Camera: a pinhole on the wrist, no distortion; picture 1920 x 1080 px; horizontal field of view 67.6 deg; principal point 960.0 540.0 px. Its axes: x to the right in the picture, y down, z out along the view. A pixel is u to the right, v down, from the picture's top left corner.
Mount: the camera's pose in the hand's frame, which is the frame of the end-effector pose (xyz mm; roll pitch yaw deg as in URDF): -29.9 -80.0 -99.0 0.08 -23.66 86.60
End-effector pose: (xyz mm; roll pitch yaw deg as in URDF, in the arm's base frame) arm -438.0 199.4 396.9 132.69 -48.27 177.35
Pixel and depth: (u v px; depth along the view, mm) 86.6 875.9 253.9
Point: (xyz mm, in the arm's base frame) -588.2 42.1 131.1
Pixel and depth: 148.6 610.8 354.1
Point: -696.4 43.8 84.4
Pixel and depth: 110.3 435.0 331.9
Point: -710.0 37.2 129.4
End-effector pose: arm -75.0 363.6 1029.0 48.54 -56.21 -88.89
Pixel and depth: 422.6 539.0 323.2
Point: -396.4 263.8 914.0
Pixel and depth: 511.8 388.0 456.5
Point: -531.5 251.8 960.6
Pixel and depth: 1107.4 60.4 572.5
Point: -587.8 350.1 1209.0
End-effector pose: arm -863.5 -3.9 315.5 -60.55 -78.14 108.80
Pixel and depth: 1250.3 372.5 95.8
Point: -784.9 -70.9 313.9
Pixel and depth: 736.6 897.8 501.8
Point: -817.2 -503.3 243.8
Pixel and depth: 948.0 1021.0 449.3
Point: -870.7 -435.1 206.0
